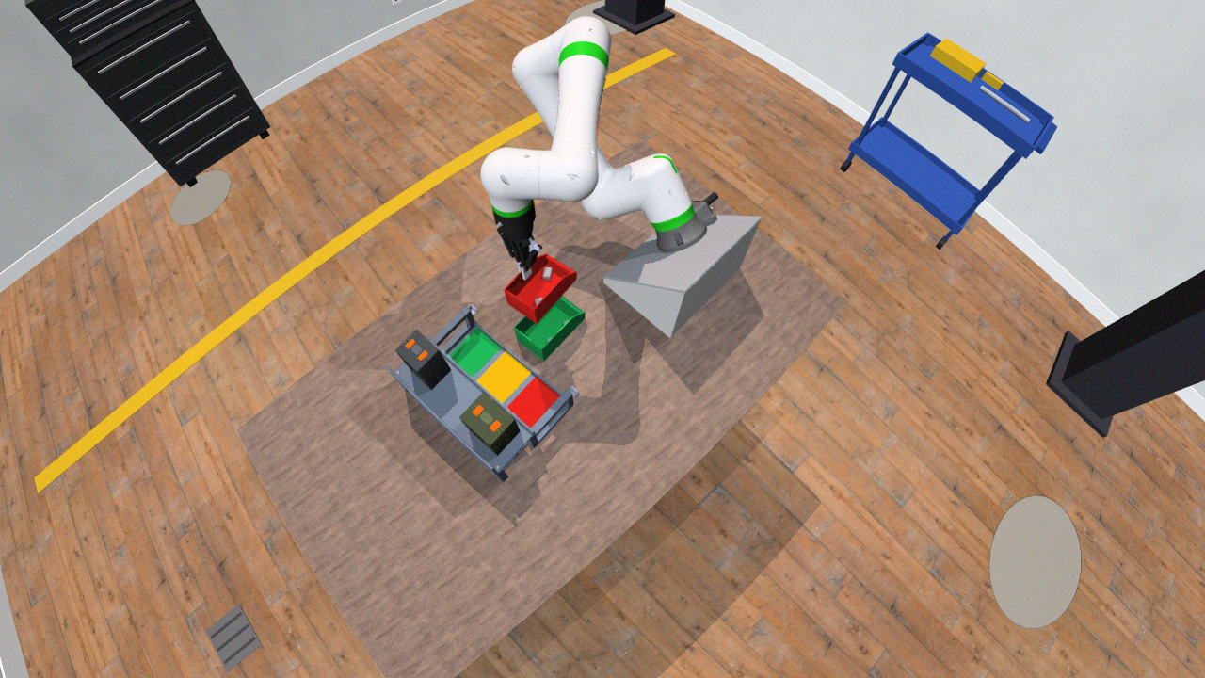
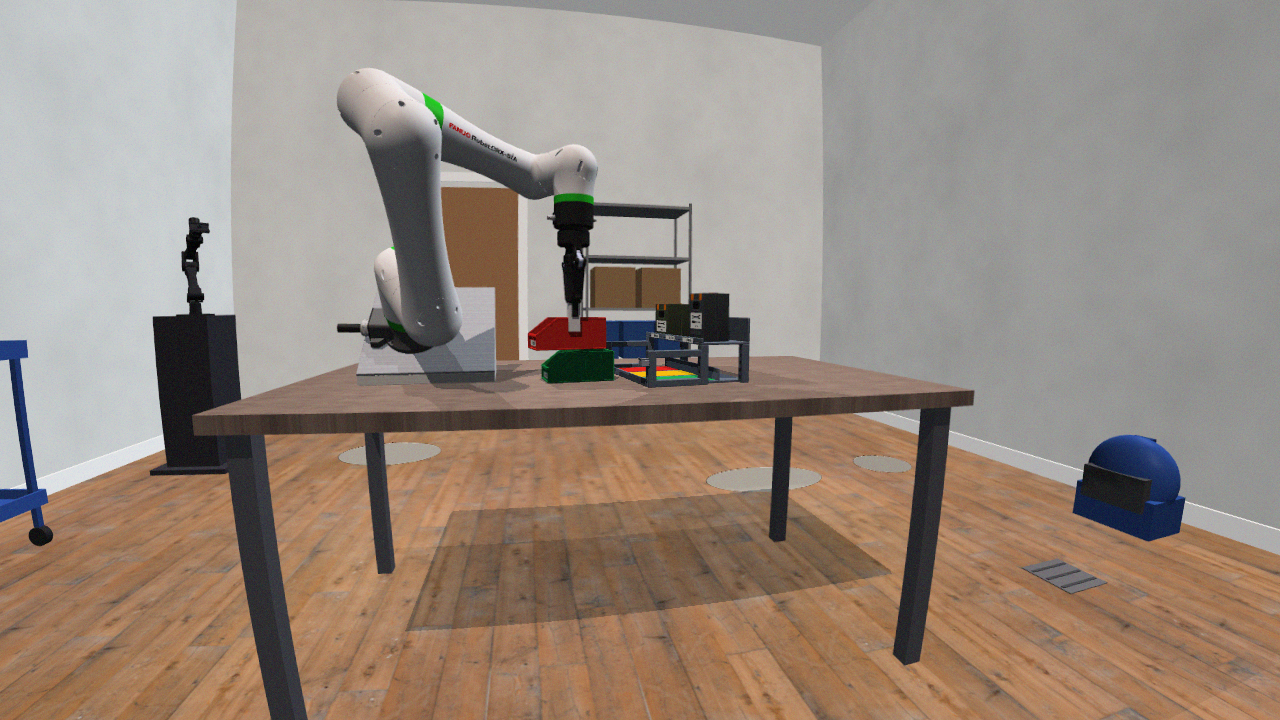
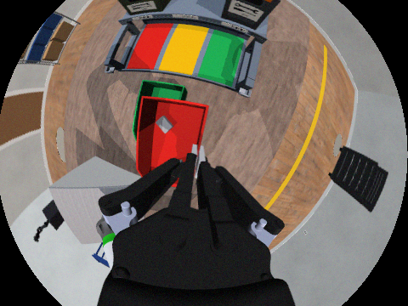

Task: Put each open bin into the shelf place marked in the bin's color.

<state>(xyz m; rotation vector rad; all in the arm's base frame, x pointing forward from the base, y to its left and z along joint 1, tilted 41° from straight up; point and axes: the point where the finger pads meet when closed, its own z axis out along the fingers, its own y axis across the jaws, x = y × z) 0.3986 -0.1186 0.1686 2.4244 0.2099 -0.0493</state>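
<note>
Right now the red bin is 1 cm behind my hand, 5 cm to the left of it and 4 cm below it. The rest, counted from my hand: green bin: 2 cm ahead, 11 cm to the left, 12 cm below.
</note>
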